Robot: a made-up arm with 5 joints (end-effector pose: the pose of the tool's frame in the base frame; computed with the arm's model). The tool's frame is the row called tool. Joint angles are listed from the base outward.
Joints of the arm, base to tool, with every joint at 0 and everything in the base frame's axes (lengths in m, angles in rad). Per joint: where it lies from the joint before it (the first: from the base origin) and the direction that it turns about. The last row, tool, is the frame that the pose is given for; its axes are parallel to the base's.
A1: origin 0 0 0.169 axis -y
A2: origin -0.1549 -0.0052 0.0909 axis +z
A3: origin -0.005 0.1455 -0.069 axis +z
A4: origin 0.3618 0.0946 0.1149 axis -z
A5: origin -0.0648 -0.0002 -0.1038 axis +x
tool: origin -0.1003 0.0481 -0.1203
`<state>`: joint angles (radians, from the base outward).
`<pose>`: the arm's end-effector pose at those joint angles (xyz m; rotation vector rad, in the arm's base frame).
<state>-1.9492 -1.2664 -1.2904 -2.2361 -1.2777</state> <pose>0.1239 -0.2797 0.6101 -1.1221 1.8229 1.0669</pose>
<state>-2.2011 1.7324 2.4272 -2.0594 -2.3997</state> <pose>0.4136 -0.4972 0.5845 -1.2511 0.9737 2.3872</pose>
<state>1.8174 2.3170 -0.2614 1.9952 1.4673</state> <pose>0.1004 0.2826 -0.5100 0.9639 -1.4029 1.3260</pose>
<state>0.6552 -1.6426 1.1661 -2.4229 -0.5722</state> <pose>0.4056 -0.2370 0.3619 -1.0091 -0.9818 1.7413</pose>
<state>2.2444 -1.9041 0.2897 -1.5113 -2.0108</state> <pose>0.0397 -0.5255 0.0540 -0.9180 -1.2476 -2.0786</pose>
